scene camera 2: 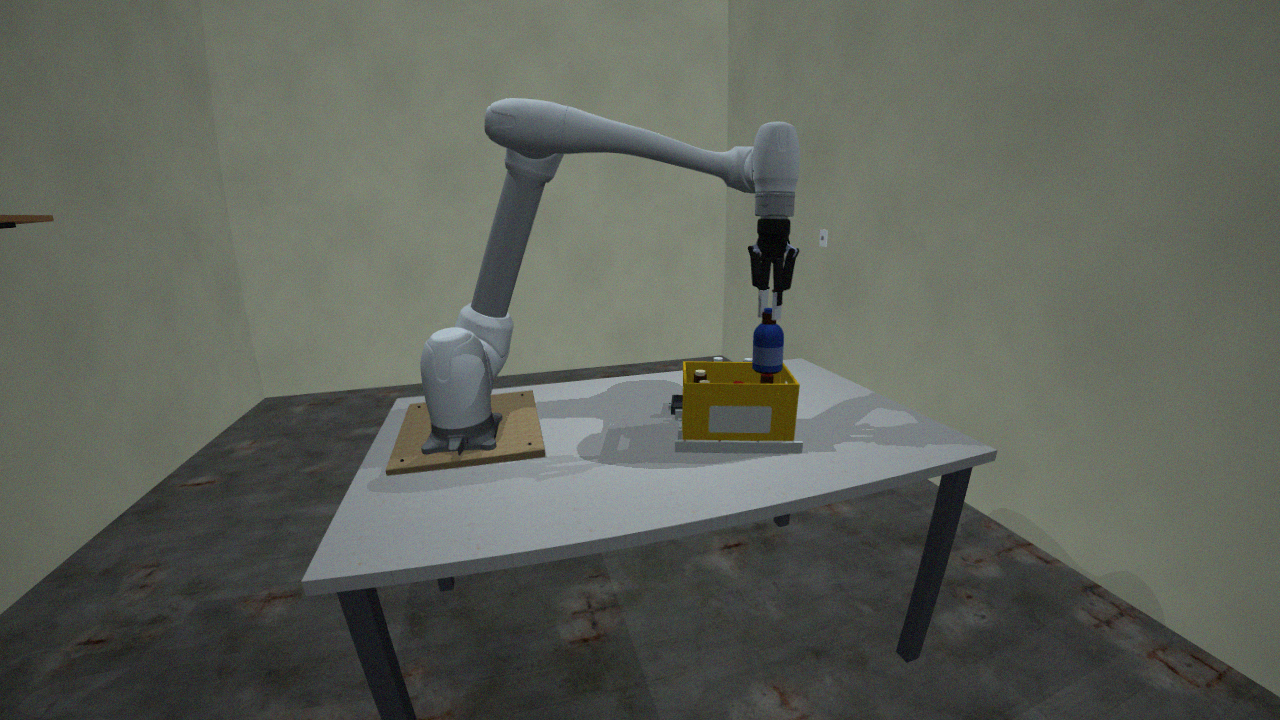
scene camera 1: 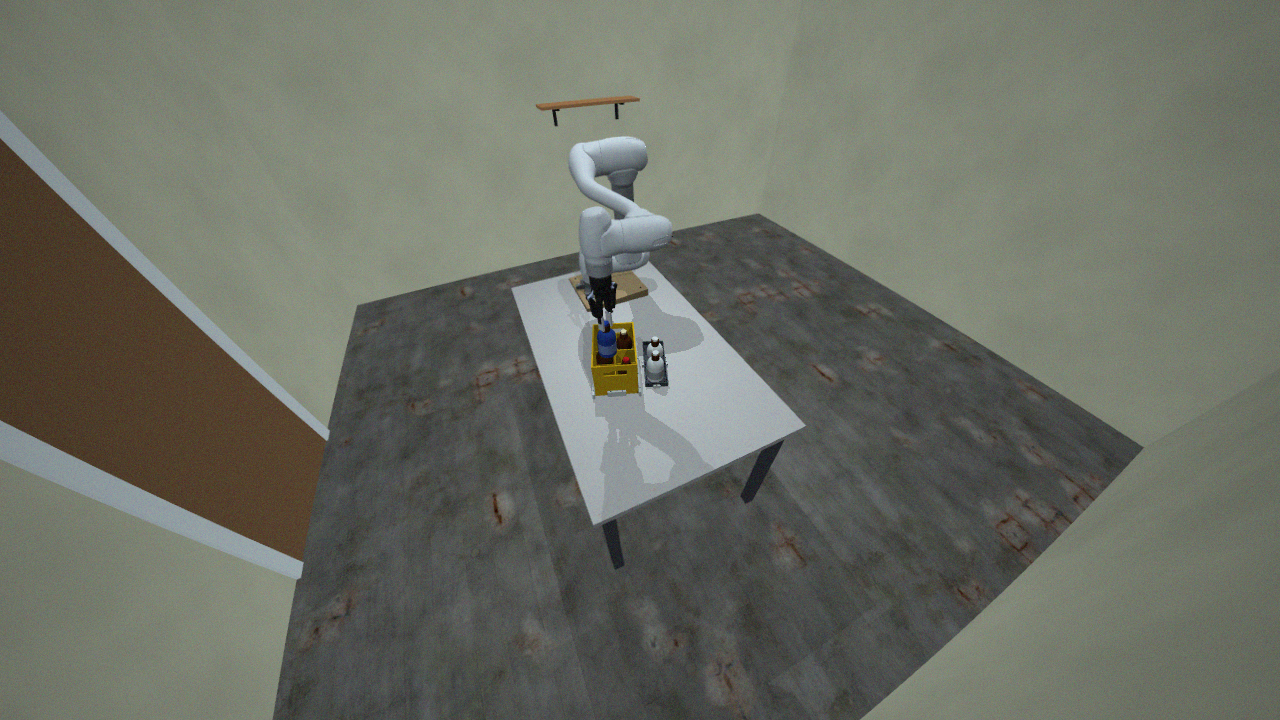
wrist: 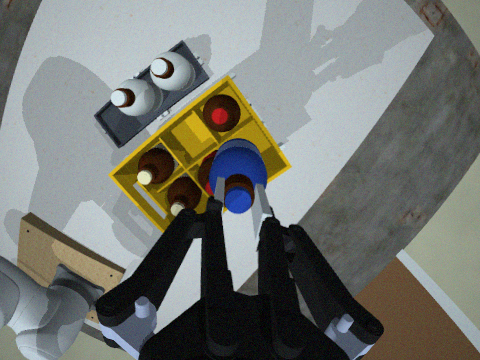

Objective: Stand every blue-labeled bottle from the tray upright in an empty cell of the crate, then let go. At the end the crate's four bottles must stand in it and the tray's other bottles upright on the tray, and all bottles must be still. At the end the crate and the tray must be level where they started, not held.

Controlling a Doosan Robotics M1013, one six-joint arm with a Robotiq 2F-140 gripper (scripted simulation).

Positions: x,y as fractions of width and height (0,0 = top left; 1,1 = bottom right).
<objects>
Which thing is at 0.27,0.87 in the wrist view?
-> My gripper.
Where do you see a yellow crate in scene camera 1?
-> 0.47,0.52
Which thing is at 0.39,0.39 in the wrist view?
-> A yellow crate.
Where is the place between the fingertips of my gripper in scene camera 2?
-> At 0.60,0.44
</objects>
